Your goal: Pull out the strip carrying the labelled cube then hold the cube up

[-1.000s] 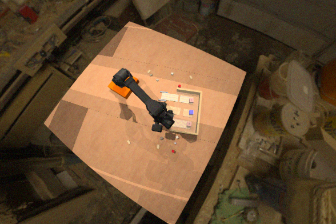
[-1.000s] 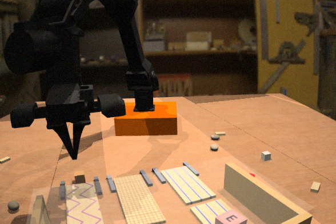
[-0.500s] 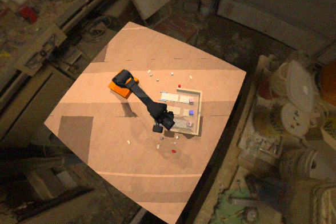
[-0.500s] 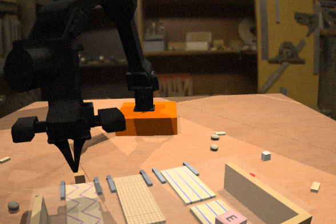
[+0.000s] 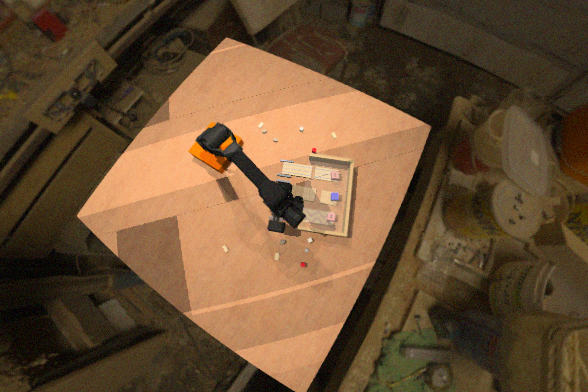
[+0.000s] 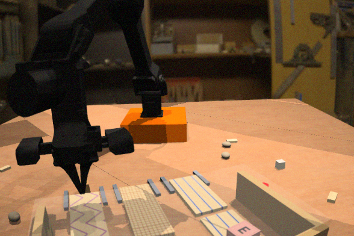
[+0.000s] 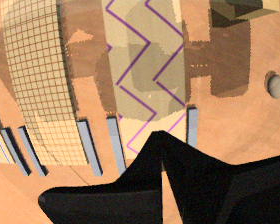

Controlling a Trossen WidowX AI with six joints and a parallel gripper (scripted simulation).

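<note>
My gripper tip is now 5 cm past the brown tab, 1 cm to the left of it and 1 cm above it. Round my gripper tip: zigzag strip: 9 cm ahead, 3 cm to the left, 2 cm below.
</note>
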